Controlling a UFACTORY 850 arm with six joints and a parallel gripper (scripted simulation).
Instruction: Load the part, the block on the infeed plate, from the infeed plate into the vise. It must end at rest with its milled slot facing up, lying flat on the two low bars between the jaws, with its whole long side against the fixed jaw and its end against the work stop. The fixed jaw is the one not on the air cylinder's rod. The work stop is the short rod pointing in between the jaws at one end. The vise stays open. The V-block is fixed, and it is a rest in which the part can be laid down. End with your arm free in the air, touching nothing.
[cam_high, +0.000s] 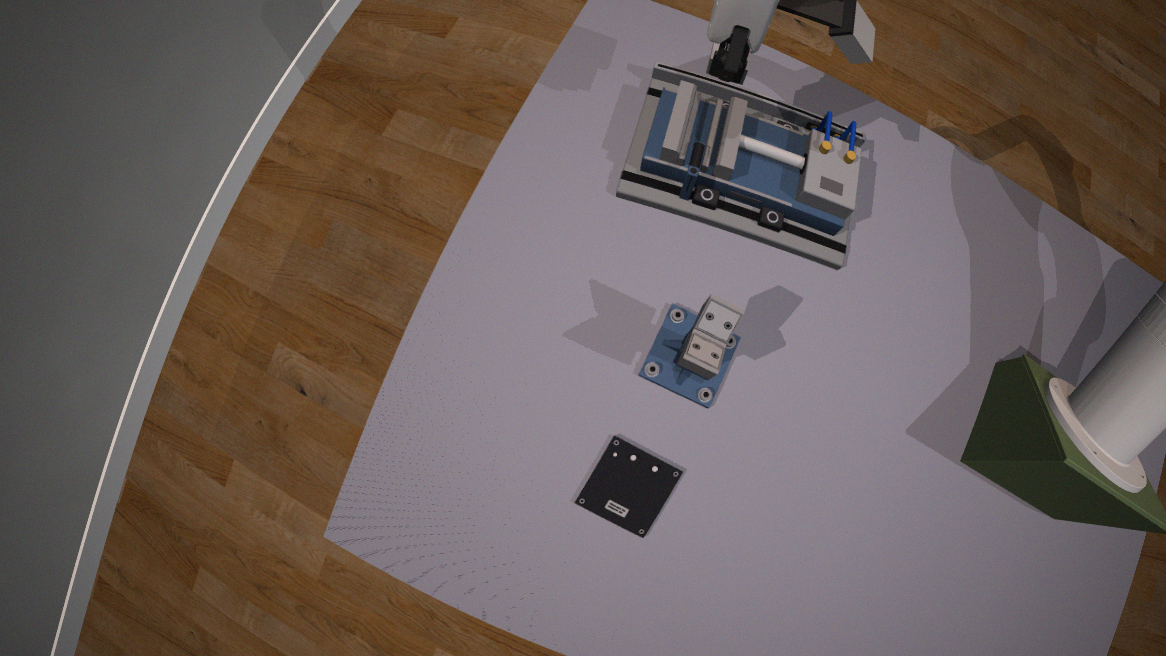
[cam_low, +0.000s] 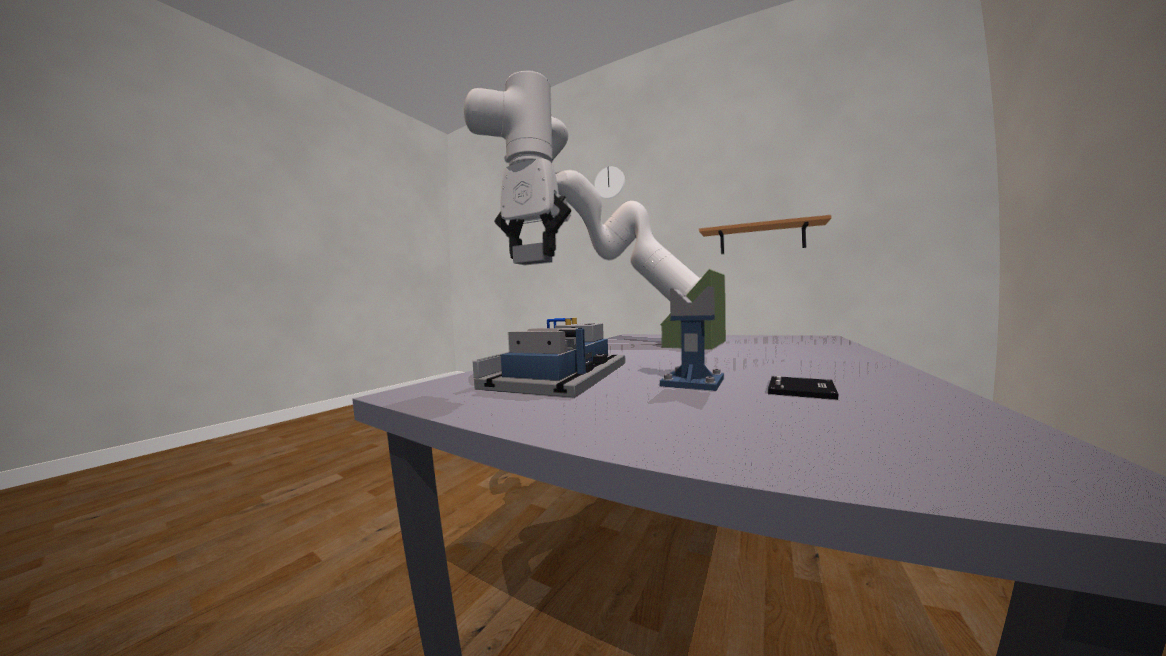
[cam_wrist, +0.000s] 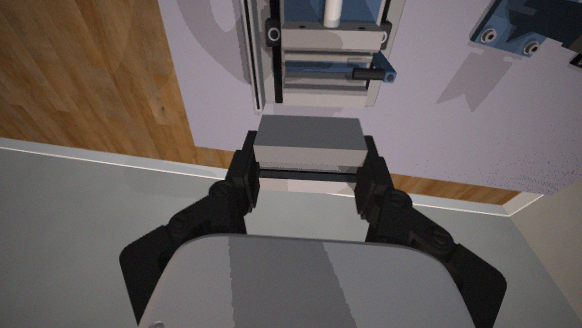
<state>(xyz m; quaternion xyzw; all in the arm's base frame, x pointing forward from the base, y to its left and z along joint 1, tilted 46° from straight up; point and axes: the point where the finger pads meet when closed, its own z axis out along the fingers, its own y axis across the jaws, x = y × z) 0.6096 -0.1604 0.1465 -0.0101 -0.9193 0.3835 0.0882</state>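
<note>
Right now my hand is 17 cm above the fixed jaw, 3 cm short of it and 2 cm to the right of it. Also, from my hand: moving jaw (17 cm below, 3 cm behind, 2 cm to the left); work stop (15 cm below, 7 cm to the left); part (right at my hand).
</note>
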